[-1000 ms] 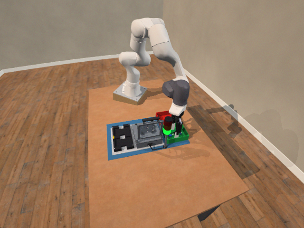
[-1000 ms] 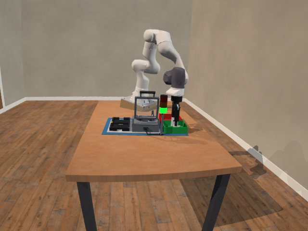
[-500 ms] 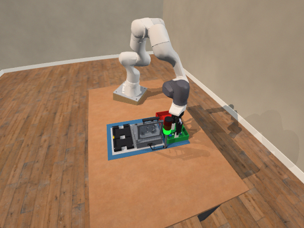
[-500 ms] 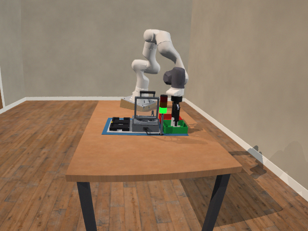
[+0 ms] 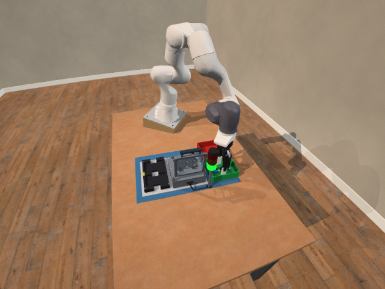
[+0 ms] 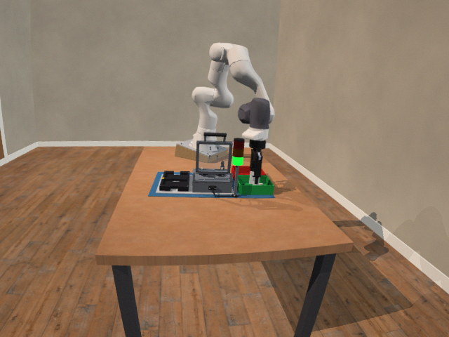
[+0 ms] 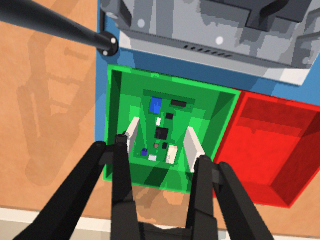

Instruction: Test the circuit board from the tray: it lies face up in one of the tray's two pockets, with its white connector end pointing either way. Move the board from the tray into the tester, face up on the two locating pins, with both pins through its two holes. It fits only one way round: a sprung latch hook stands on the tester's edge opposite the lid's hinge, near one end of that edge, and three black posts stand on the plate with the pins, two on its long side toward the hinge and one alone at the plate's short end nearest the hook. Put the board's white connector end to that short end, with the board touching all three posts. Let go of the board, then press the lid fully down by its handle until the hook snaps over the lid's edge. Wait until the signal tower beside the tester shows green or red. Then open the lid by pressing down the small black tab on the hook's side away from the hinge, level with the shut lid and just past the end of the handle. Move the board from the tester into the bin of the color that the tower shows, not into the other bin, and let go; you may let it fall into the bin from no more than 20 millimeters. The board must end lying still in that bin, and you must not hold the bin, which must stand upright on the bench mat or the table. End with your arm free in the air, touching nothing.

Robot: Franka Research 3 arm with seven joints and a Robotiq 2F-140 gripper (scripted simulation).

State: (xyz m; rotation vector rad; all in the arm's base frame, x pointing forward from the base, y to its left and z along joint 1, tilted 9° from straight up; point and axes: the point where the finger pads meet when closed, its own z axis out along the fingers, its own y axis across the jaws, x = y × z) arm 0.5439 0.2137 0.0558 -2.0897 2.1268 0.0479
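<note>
My gripper is now 20 mm above the green bin. Also, from my hand: green circuit board: 20 mm below; red bin: 150 mm behind, 20 mm below; dark plate: 40 mm behind, 190 mm to the right, 30 mm above.
</note>
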